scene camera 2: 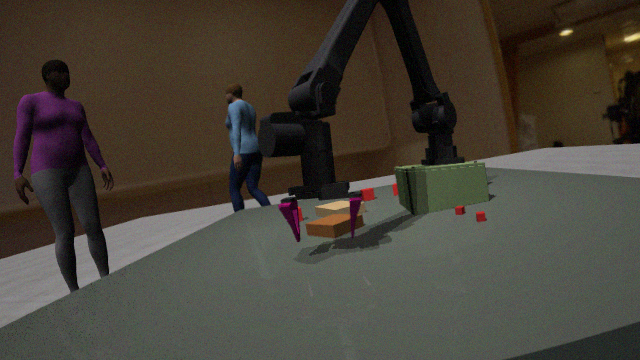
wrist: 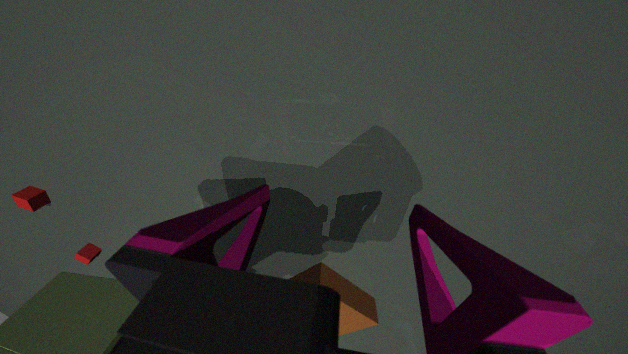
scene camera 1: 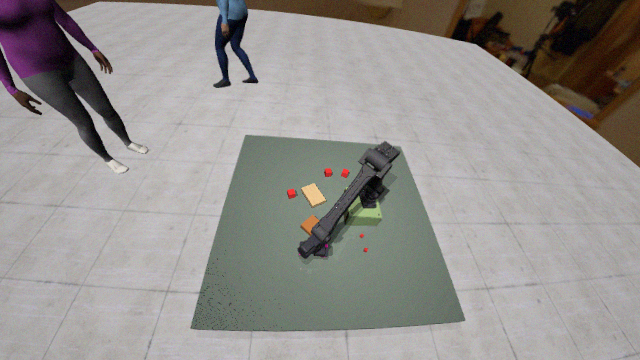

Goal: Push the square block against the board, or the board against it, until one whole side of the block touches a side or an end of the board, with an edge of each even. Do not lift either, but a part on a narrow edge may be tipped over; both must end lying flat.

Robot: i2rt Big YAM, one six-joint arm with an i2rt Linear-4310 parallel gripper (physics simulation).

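Frame: origin at the arm's base, x ahead, y left, z up, level; centimetres.
Seen in the pictures: gripper, fingertip midpoint: (scene camera 2: pixel 325 239) (wrist: pixel 338 201) (scene camera 1: pixel 311 255); arm's base, origin of the base link: (scene camera 2: pixel 442 163) (scene camera 1: pixel 366 199).
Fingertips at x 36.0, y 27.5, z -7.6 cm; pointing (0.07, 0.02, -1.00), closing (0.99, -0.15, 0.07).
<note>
Offsets run from my fingertips to a thing's top centre.
The orange-brown square block @[dx -2.7, dy -17.3, dz +0.1 cm] (scene camera 1: pixel 309 224) (scene camera 2: pixel 327 227) (wrist: pixel 357 315) lies flat on the green mat, partly hidden by the arm in scene camera 1 and in the wrist view. The pale wooden board @[dx -5.7, dy -38.9, dz +0.1 cm] (scene camera 1: pixel 313 194) (scene camera 2: pixel 332 208) lies flat on the far side of the block, apart from it, with a corner of the block pointing roughly toward it. The board does not show in the wrist view. My gripper (scene camera 1: pixel 313 252) (scene camera 2: pixel 325 239) (wrist: pixel 338 201) is open and empty, its magenta fingers pointing down. It is low over the mat, on the block's near side in scene camera 2, with its tips apart from the block.
A green box (scene camera 1: pixel 365 216) (scene camera 2: pixel 450 187) (wrist: pixel 65 305) stands right of the block, by the arm's base. Red cubes @[dx +8.1, dy -40.4, dz +1.2 cm] (scene camera 1: pixel 291 193) @[dx -18.3, dy -57.3, dz +1.2 cm] (scene camera 1: pixel 328 172) @[dx -30.4, dy -56.3, dz +1.2 cm] (scene camera 1: pixel 345 173) lie left of and beyond the board. Two smaller red cubes @[dx -30.5, dy -9.2, dz -1.2 cm] (scene camera 1: pixel 362 235) @[dx -30.6, dy -0.6, dz -1.2 cm] (scene camera 1: pixel 366 250) (wrist: pixel 88 253) (wrist: pixel 31 198) lie near the box.
</note>
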